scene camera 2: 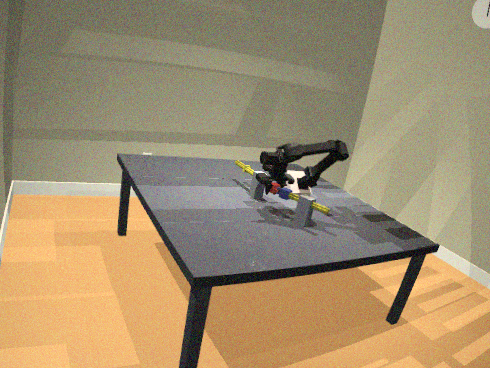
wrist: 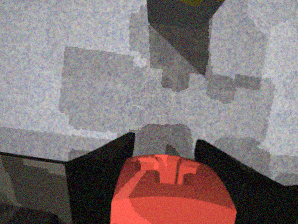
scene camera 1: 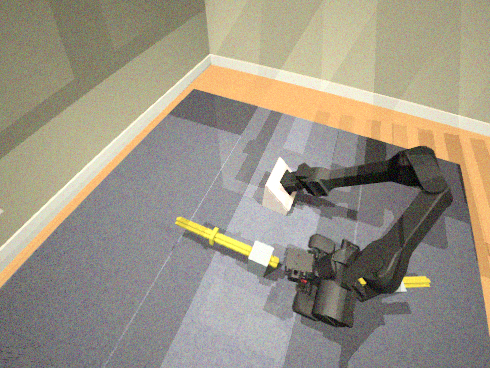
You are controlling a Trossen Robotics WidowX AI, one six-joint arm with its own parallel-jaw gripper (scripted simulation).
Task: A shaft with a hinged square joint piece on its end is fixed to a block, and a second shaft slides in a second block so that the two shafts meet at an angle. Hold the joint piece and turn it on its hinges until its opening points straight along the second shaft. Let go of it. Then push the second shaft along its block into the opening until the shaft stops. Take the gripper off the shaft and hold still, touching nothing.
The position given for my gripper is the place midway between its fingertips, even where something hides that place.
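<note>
Here is my gripper (scene camera 1: 300, 278), and I can see it from the wrist as well: the wrist view also shows my gripper (wrist: 164, 142).
</note>
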